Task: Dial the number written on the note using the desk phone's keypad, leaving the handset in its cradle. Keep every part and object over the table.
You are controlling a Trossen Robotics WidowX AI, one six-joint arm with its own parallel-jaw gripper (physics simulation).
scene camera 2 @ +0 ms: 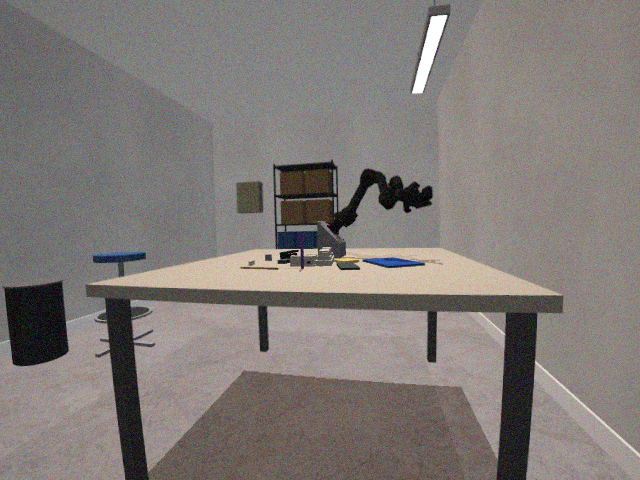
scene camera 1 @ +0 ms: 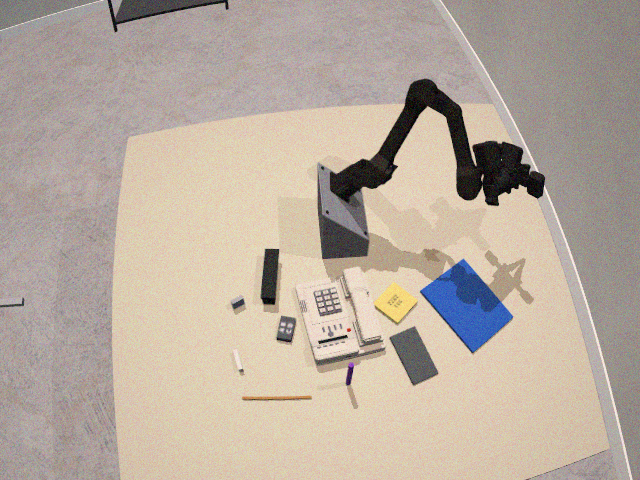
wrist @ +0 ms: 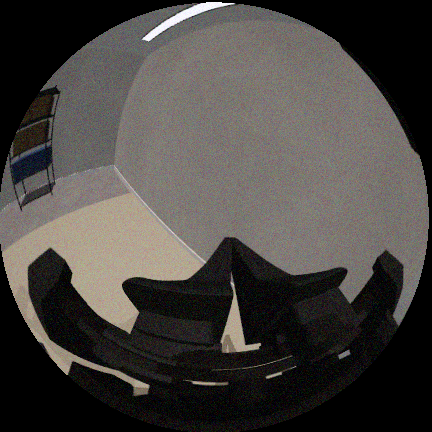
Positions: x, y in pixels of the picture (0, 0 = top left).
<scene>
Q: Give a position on a black stapler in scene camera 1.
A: At 271, 257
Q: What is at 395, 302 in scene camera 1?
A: A yellow note.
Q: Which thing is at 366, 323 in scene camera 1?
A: A handset.
</scene>
